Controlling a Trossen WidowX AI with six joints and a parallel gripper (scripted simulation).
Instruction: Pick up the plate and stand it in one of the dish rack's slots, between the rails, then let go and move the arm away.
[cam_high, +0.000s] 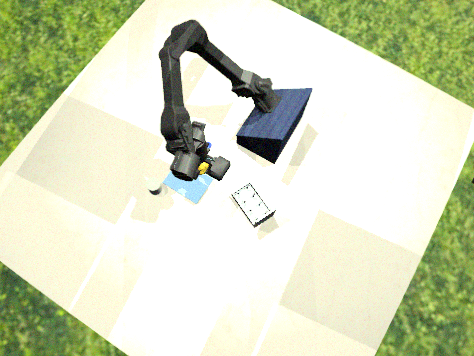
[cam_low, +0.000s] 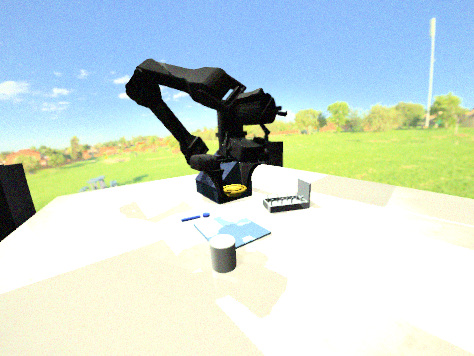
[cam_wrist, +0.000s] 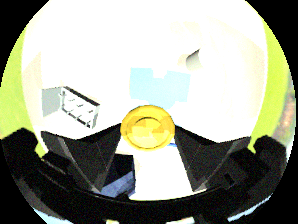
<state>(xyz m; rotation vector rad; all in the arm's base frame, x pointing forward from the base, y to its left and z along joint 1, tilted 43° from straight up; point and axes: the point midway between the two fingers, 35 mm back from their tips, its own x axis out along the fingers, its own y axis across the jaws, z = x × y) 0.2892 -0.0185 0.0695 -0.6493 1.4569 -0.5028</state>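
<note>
The dish rack lies 190 mm to the left of my gripper tip, 60 mm below it and 10 mm behind it. Also, from my gripper tip: plate 10 mm above; then blue spoon 100 mm behind, 80 mm below, 70 mm to the right; then light blue mat 80 mm below, 20 mm to the right, 10 mm ahead.
</note>
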